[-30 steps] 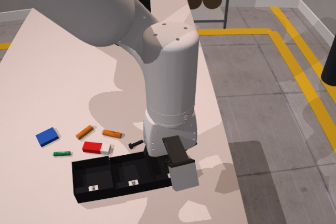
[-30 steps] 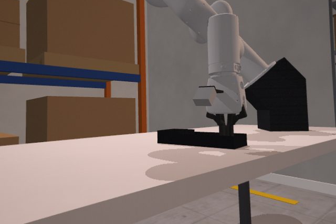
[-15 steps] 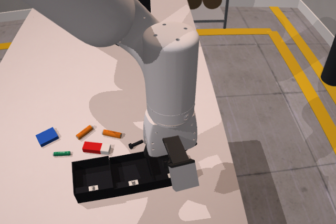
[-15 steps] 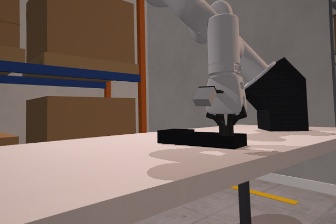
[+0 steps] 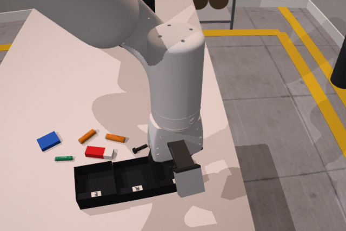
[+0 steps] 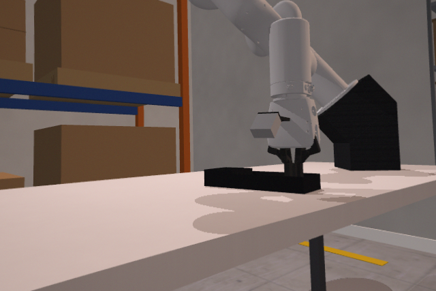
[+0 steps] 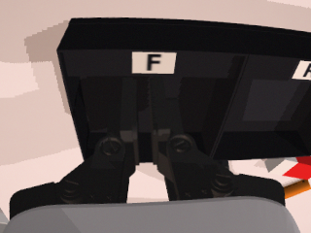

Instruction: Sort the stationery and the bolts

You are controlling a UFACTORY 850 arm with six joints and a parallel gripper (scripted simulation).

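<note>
The blue block is 20 cm behind my hand, 26 cm to the right of it and 3 cm below it. The rest, counted from my hand: black three-compartment tray (1 cm behind, 9 cm to the right, 2 cm below); black bolt (10 cm behind, 5 cm to the right, 3 cm below); orange marker (15 cm behind, 9 cm to the right, 3 cm below).
</note>
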